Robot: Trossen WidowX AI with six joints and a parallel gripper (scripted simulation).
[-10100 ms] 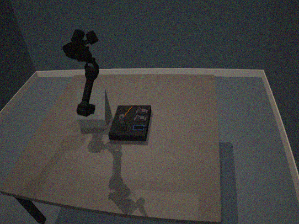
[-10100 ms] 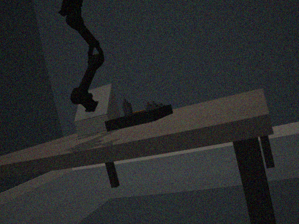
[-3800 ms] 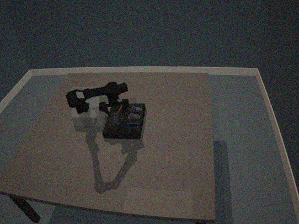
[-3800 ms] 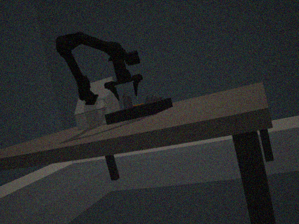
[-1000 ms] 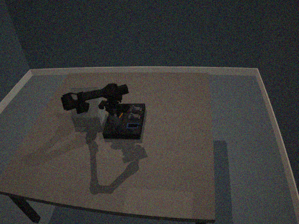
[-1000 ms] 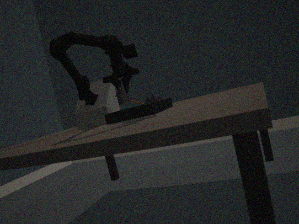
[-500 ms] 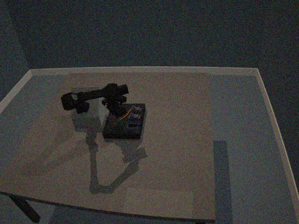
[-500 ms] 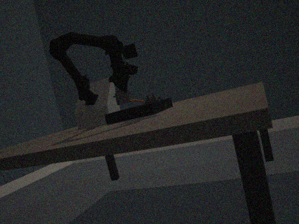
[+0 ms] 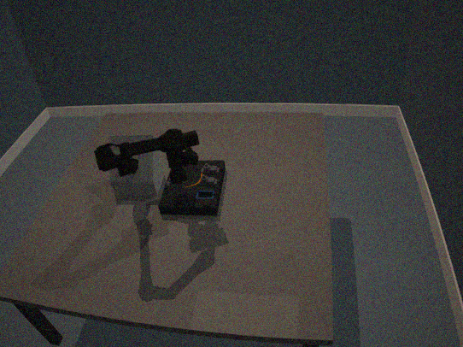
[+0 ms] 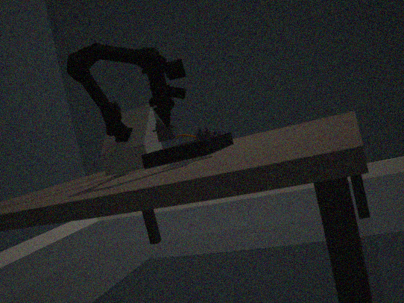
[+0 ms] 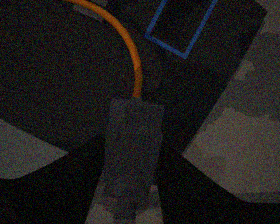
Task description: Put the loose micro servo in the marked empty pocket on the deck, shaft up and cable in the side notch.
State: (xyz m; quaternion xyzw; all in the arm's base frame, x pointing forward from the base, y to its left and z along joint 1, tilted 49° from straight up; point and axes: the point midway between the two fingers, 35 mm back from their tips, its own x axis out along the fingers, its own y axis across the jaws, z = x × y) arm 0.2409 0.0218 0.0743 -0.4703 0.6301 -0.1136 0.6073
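Right now my gripper tip is 20 mm past the dark deck, 70 mm to the right of it and 100 mm above it.
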